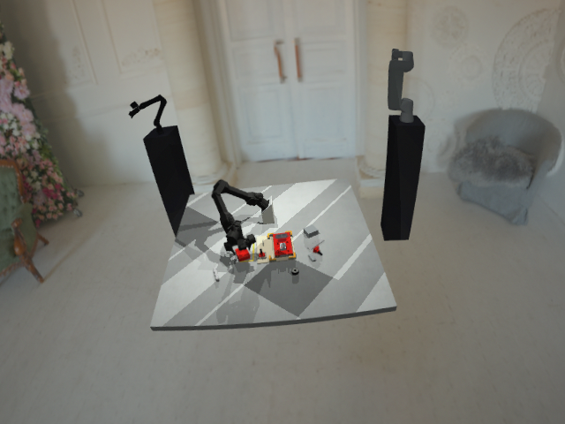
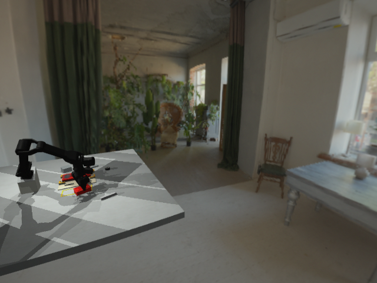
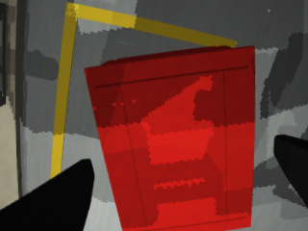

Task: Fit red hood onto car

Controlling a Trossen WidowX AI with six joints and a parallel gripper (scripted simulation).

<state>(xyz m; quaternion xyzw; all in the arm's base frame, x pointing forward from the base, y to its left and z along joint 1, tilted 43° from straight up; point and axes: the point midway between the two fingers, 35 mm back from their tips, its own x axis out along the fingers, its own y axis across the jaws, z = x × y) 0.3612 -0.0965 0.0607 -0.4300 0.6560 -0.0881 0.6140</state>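
Now: the red hood 10 mm below my gripper tip. The rest, counted from my gripper tip: black wheel (140 mm ahead, 330 mm to the left, 10 mm below); grey bar (170 mm ahead, 130 mm to the right, 10 mm below).
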